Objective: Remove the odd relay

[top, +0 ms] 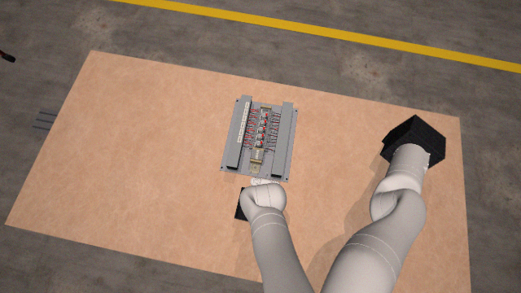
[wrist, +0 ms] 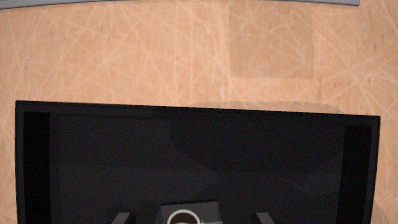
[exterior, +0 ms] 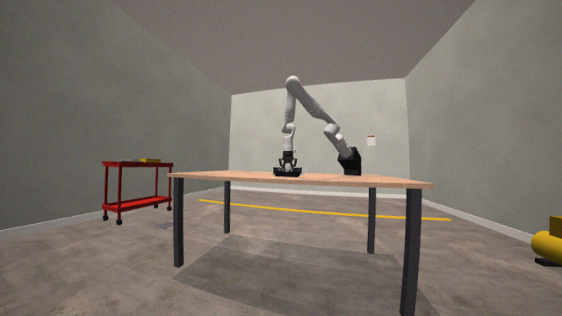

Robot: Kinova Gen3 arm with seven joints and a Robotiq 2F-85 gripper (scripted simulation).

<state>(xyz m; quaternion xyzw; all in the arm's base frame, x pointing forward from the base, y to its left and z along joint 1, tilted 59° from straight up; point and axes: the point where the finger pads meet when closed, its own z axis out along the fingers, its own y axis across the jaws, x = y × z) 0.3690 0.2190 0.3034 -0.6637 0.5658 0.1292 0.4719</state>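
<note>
My hand is 20 mm above the dark relay. Also, from my hand: grey relay panel: 240 mm to the right, 140 mm ahead, 10 mm below; then black parts tray: 30 mm below.
</note>
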